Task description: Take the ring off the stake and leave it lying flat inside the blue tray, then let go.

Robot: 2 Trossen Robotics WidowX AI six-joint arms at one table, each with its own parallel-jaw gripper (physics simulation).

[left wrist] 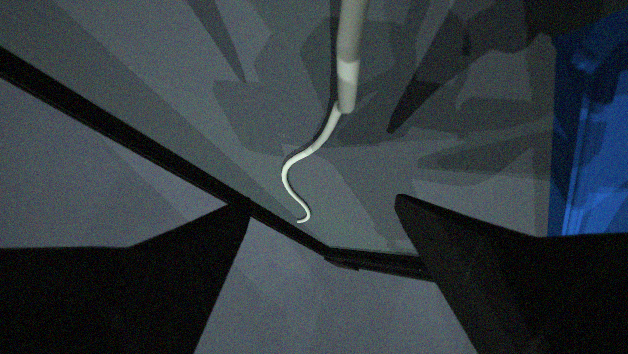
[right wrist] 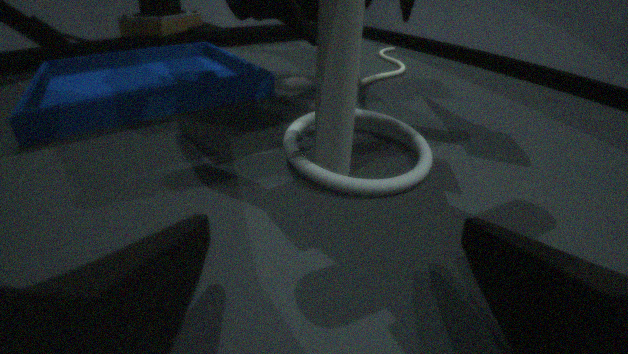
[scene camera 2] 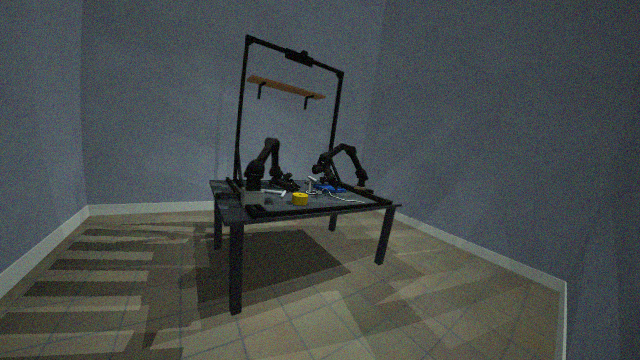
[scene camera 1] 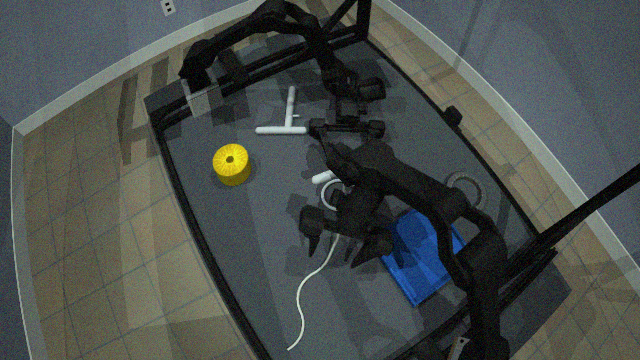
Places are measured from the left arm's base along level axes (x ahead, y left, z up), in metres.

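Pixels of known places: left gripper, between the fingertips: (left wrist: 323, 202) (scene camera 2: 336, 190) (scene camera 1: 330, 262); right gripper, between the fingertips: (right wrist: 338, 229) (scene camera 2: 300, 188); left arm's base, origin of its link: (right wrist: 160, 14) (scene camera 2: 360, 185); right arm's base, origin of its link: (scene camera 2: 252, 189) (scene camera 1: 198, 82).
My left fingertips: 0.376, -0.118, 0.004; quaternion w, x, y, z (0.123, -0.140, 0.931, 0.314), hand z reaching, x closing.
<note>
For each thing: its top centre in the pictures, then the offset to it from my left fingertips, as dx, dy, dz. "spot": a spot on its surface instead.
- white ring, centre of its top: (right wrist: 358, 103) (scene camera 1: 340, 196) +0.040, -0.154, -0.023
- white T-topped stake, centre of its top: (scene camera 1: 342, 168) (scene camera 2: 312, 177) +0.048, -0.177, +0.063
- blue tray, centre of its top: (right wrist: 140, 64) (scene camera 1: 425, 248) (scene camera 2: 329, 186) -0.187, -0.108, -0.028
- white cable, a spot on its surface: (left wrist: 285, 175) (right wrist: 400, 67) spot: +0.040, +0.066, -0.045
- yellow spool, centre of its top: (scene camera 1: 229, 159) (scene camera 2: 300, 194) +0.313, -0.135, -0.001
- white T-shaped piece, centre of its top: (scene camera 1: 283, 106) (scene camera 2: 272, 190) +0.276, -0.349, -0.031
- grey ring, a spot on its surface: (scene camera 1: 482, 192) spot: -0.302, -0.309, -0.036
A white ring (scene camera 1: 324, 195) (right wrist: 370, 186) lies low around the upright post of the white T-topped stake (scene camera 1: 322, 177) (scene camera 2: 312, 179) (right wrist: 337, 90). The left arm hides part of both in scene camera 1. The blue tray (scene camera 1: 398, 282) (scene camera 2: 330, 188) (left wrist: 559, 210) (right wrist: 100, 117) lies right of and below the stake in scene camera 1, partly under the left arm. My right gripper (right wrist: 338, 229) is open and empty, its fingers on the near side of the ring; its tips are hidden in scene camera 1. My left gripper (scene camera 1: 332, 260) (left wrist: 323, 202) is open and empty, below the ring and beside the tray.
A white cable (scene camera 1: 300, 300) (left wrist: 285, 175) (right wrist: 402, 65) winds away below the left gripper in scene camera 1. A yellow spool (scene camera 1: 232, 165) (scene camera 2: 300, 199) and a white T-shaped piece (scene camera 1: 290, 107) lie farther left. A grey ring (scene camera 1: 482, 192) lies above the tray.
</note>
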